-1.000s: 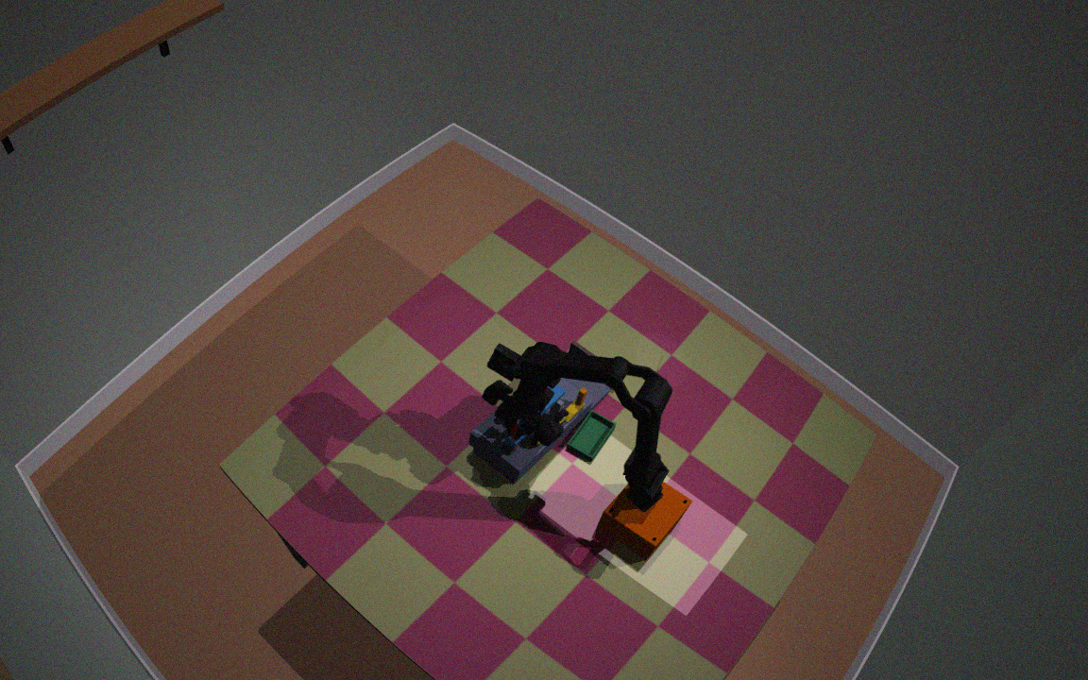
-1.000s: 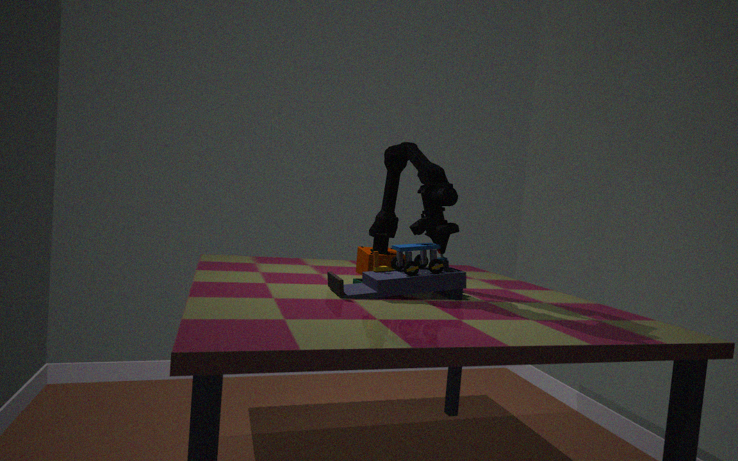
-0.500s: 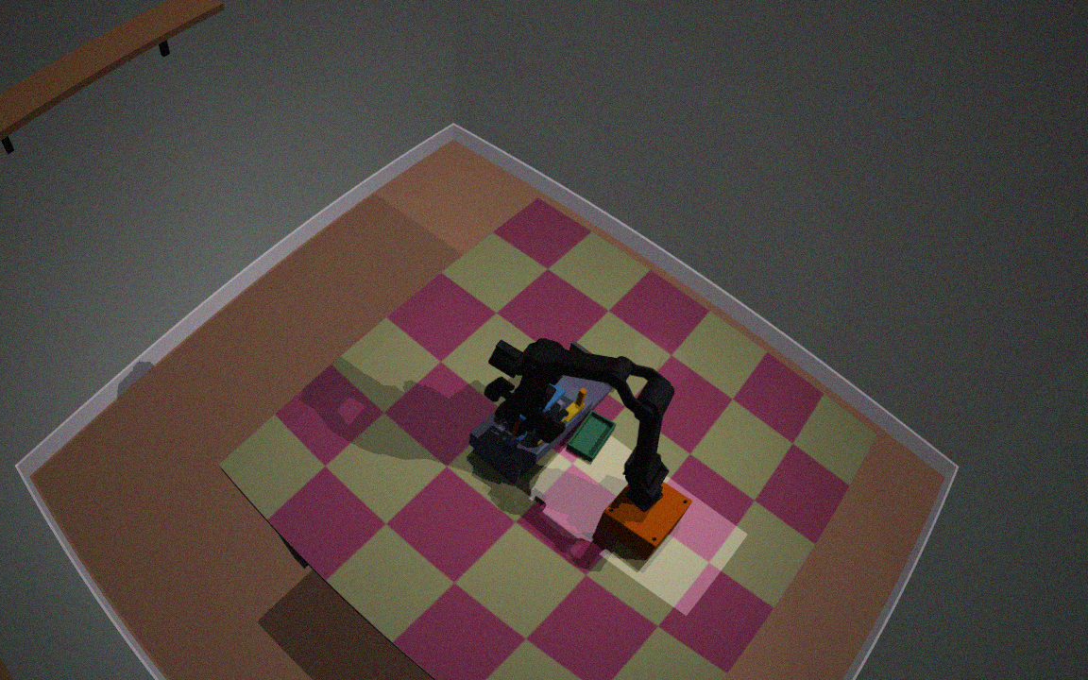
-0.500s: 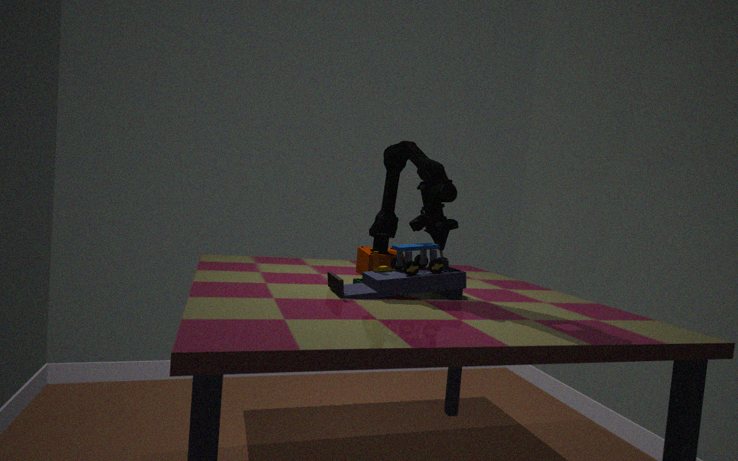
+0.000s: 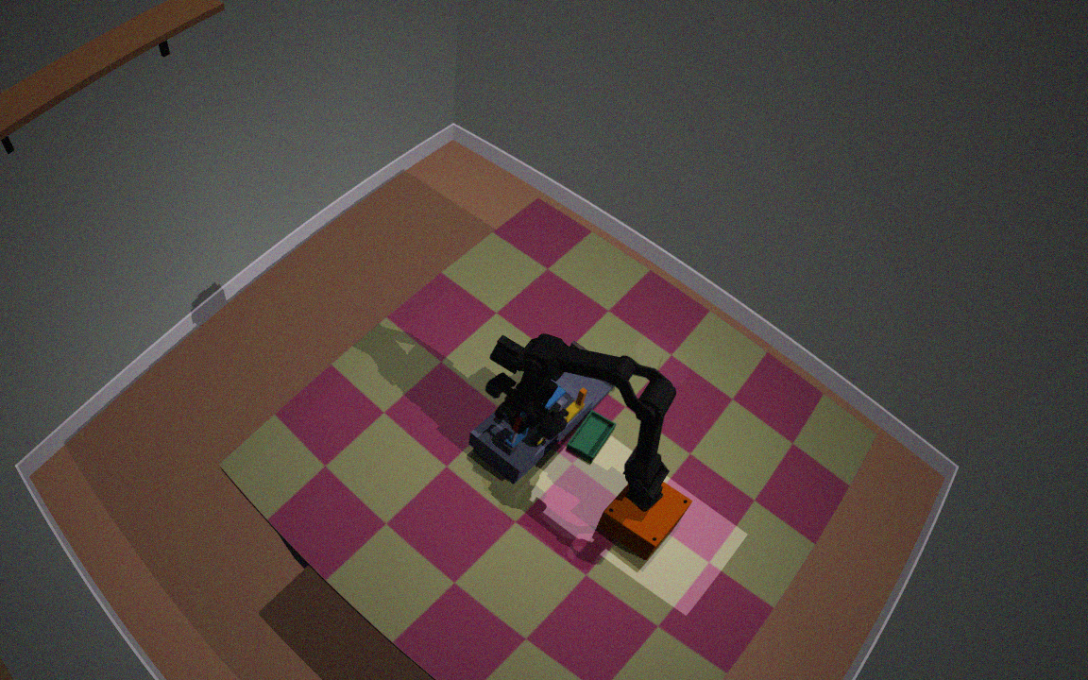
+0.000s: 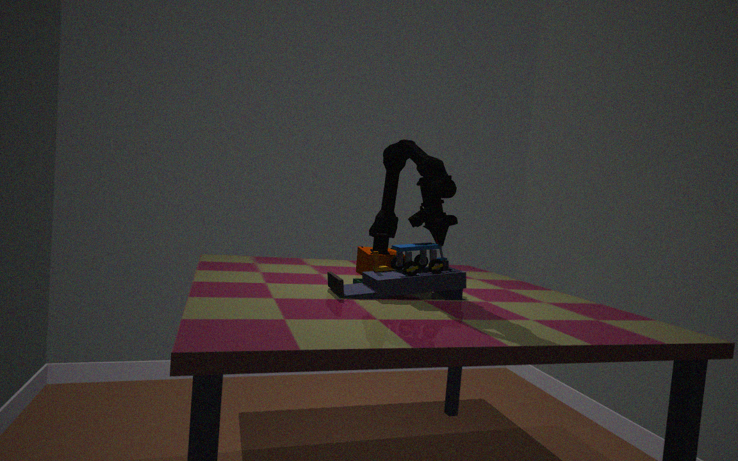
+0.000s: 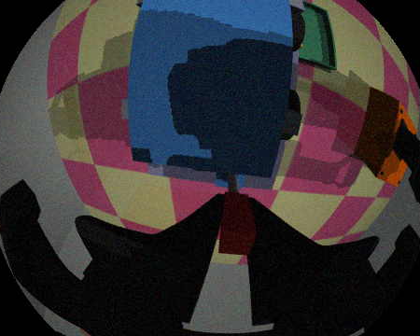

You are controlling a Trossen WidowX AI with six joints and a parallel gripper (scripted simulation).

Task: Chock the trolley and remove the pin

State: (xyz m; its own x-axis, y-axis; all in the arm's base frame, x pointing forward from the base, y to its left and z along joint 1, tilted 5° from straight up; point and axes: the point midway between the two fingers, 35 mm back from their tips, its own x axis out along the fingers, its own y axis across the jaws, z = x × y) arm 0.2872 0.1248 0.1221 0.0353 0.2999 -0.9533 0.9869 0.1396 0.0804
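The green tray lies 190 mm to the right of my gripper tip, 160 mm below it and 70 mm behind it. From my gripper tip the other things lie so: yellow chock: 180 mm to the right, 70 mm below, 10 mm behind; then red-headed stop pin: right at my gripper tip; then blue-topped trolley: 80 mm to the right, 50 mm below, 30 mm ahead.
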